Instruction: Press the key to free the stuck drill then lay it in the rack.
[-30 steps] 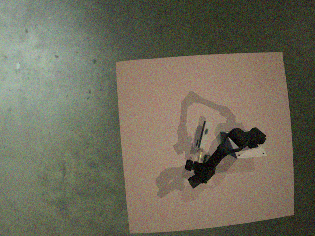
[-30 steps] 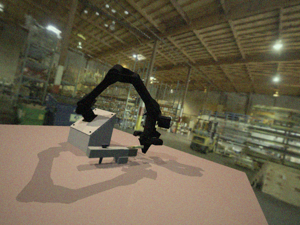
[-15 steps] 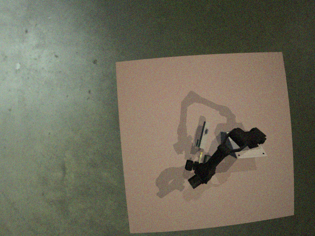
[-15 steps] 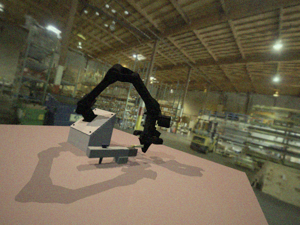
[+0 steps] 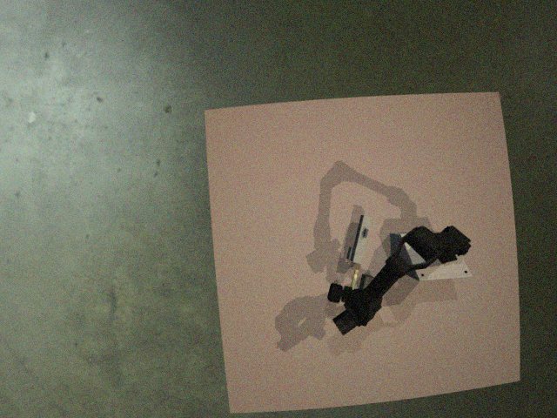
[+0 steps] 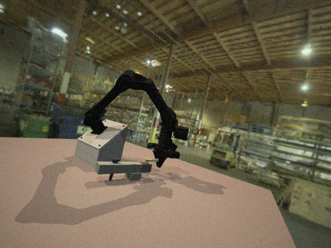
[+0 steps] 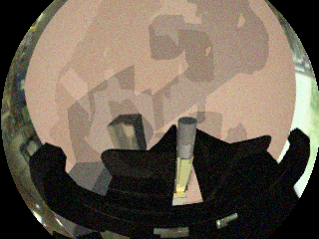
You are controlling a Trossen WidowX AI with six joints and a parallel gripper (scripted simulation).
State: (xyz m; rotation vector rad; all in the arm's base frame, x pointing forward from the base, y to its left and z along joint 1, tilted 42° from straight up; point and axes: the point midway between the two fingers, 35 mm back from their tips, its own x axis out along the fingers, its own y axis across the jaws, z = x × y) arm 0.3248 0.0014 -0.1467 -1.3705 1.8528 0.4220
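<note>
The drill is 2 cm behind my gripper tip, 4 cm to the right of it and 3 cm above it. Round my gripper tip: dark key: 9 cm behind, 21 cm to the right, 1 cm above; grey rack: 8 cm behind, 3 cm below.
</note>
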